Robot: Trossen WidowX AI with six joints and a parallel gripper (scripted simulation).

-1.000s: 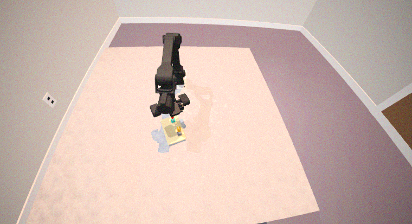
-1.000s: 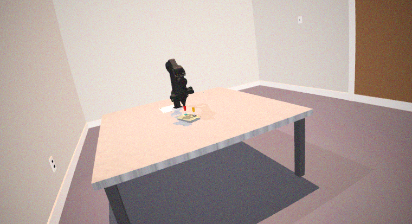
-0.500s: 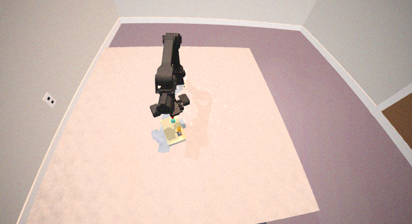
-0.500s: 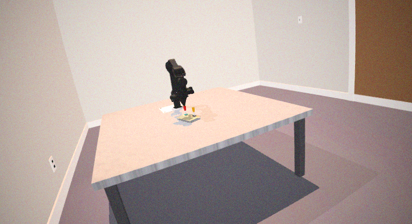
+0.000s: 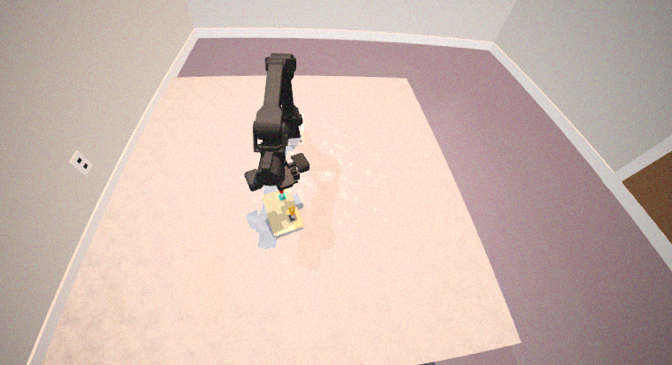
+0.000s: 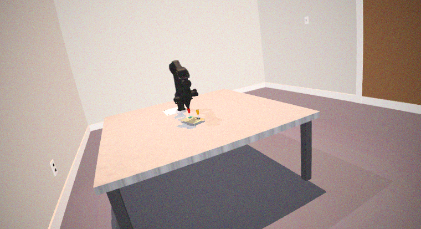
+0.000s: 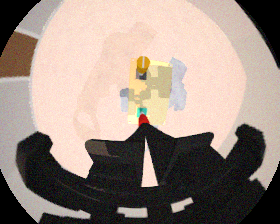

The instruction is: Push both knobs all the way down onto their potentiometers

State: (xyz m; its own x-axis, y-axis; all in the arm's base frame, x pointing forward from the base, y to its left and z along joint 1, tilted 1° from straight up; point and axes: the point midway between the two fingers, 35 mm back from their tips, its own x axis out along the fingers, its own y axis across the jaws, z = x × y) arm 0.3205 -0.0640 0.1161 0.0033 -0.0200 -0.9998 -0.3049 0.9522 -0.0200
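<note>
My gripper tip is now 10 mm above the red knob. From my gripper tip the other things lie so: orange knob 80 mm ahead, 30 mm to the left, 10 mm below.
</note>
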